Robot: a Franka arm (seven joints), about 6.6 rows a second.
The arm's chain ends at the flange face. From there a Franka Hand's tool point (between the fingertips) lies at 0.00 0.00 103.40 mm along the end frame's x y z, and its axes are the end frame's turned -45 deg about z.
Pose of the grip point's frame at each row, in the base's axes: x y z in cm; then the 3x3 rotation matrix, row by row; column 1 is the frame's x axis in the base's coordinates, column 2 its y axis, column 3 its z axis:
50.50, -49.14, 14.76; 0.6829, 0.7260, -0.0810; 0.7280, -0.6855, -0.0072; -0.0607, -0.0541, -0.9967
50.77, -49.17, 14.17; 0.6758, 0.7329, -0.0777; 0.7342, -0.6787, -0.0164; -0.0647, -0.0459, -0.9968
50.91, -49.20, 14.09; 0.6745, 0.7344, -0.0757; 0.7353, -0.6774, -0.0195; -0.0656, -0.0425, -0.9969
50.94, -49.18, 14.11; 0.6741, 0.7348, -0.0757; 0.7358, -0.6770, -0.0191; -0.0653, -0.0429, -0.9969
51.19, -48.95, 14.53; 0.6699, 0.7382, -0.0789; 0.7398, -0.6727, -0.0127; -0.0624, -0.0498, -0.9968
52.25, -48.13, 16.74; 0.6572, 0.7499, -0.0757; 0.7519, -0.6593, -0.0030; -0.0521, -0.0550, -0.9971
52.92, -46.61, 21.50; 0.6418, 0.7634, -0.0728; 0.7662, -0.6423, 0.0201; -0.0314, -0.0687, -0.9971
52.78, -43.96, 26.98; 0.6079, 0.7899, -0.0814; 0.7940, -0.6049, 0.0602; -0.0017, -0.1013, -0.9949
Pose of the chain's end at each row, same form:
51.34, -49.07, 25.07; 0.9962, 0.0305, -0.0810; 0.0301, -0.9995, -0.0072; -0.0812, 0.0047, -0.9967
51.57, -49.00, 24.48; 0.9961, 0.0404, -0.0777; 0.0392, -0.9991, -0.0164; -0.0782, 0.0133, -0.9968
51.69, -49.00, 24.40; 0.9962, 0.0424, -0.0757; 0.0409, -0.9989, -0.0195; -0.0764, 0.0163, -0.9969
51.72, -48.98, 24.42; 0.9962, 0.0429, -0.0757; 0.0416, -0.9990, -0.0191; -0.0765, 0.0158, -0.9969
52.01, -48.82, 24.84; 0.9957, 0.0483, -0.0789; 0.0474, -0.9988, -0.0127; -0.0793, 0.0089, -0.9968
53.03, -48.10, 27.05; 0.9950, 0.0655, -0.0757; 0.0655, -0.9979, -0.0030; -0.0757, -0.0021, -0.9971
53.67, -46.82, 31.81; 0.9936, 0.0860, -0.0728; 0.0876, -0.9960, 0.0201; -0.0708, -0.0264, -0.9971
53.62, -44.58, 37.27; 0.9884, 0.1287, -0.0814; 0.1337, -0.9892, 0.0602; -0.0728, -0.0704, -0.9949

